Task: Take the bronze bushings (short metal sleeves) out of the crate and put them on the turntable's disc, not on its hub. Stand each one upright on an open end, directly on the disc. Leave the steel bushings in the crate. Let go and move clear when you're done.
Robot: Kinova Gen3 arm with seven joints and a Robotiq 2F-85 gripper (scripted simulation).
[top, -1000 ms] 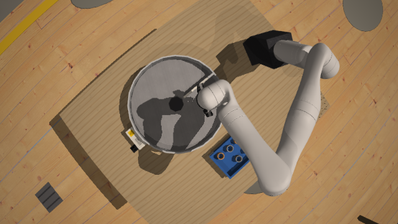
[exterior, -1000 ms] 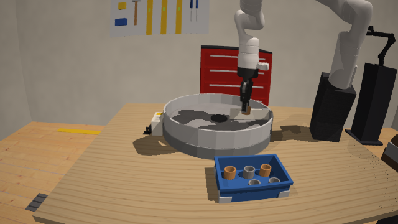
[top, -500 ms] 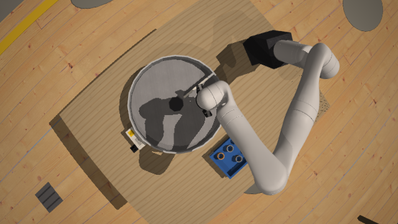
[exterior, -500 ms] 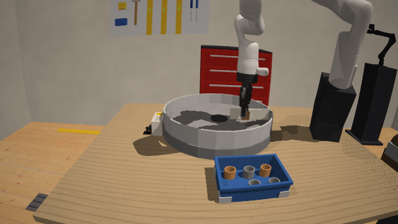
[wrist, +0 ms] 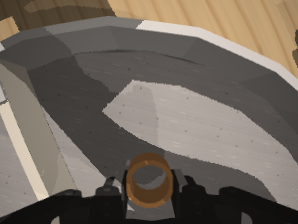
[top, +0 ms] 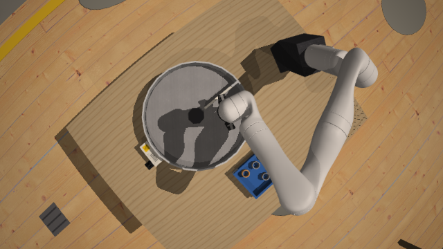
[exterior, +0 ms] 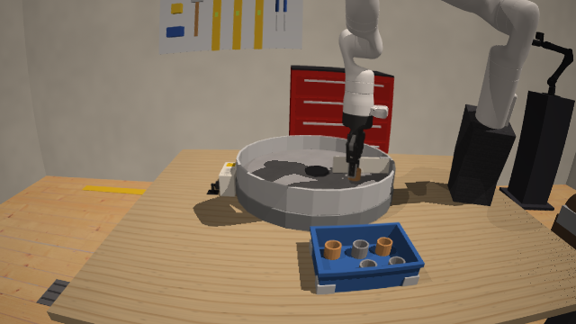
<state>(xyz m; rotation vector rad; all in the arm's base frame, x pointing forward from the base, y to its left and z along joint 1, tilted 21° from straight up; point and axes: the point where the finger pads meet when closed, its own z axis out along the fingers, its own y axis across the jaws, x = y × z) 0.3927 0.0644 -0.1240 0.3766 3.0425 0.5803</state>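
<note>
My gripper is now 90 mm short of the grey turntable disc, 50 mm to the left of it and 40 mm above it. Round my hand: blue crate: 280 mm to the left, 70 mm below, 20 mm behind.
</note>
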